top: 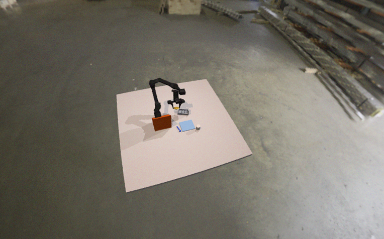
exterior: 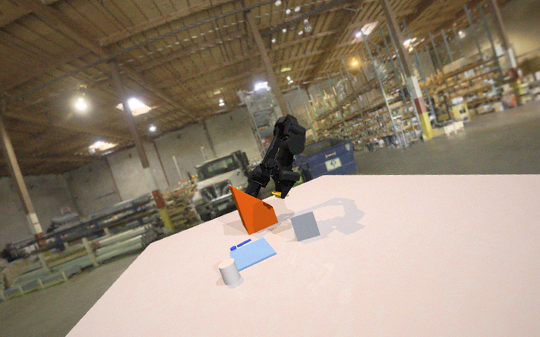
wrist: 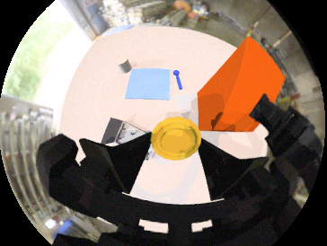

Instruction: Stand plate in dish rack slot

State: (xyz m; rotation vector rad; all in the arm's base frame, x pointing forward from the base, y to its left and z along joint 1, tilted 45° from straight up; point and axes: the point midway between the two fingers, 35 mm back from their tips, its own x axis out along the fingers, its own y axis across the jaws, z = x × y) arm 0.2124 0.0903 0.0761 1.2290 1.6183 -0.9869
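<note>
My gripper tip is 9 cm short of the grey dish rack, 4 cm to the right of it and 10 cm above it. Also, from my gripper tip: yellow plate: 1 cm above; light blue pad: 10 cm ahead, 16 cm to the right, 12 cm below; blue utensil: 20 cm to the right, 12 cm below.
</note>
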